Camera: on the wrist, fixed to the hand. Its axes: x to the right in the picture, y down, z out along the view.
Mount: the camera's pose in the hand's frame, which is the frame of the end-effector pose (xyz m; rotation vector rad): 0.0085 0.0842 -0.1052 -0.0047 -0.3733 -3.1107
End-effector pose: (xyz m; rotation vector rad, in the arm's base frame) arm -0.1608 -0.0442 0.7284 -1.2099 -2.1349 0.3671
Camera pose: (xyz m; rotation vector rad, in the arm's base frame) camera -0.0392 0.0005 0.7664 2.5156 -1.5305 -0.8185
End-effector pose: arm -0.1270 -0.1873 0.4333 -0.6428 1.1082 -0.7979
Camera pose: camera -0.2046 -0.1529 0.3283 1.4486 0.9937 1.8327
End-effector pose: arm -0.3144 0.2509 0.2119 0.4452 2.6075 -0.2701
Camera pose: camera -0.3359 0.3592 0.2896 -2.9743 0.4264 -0.7946
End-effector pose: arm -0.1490 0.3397 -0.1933 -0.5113 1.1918 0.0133
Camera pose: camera -0.2616 0.3715 -0.2607 -1.6572 -0.9868 -2.2858
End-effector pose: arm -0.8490 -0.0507 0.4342 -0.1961 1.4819 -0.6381
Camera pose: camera -0.9271 0.0412 0.3736 1.9349 0.4627 1.8784
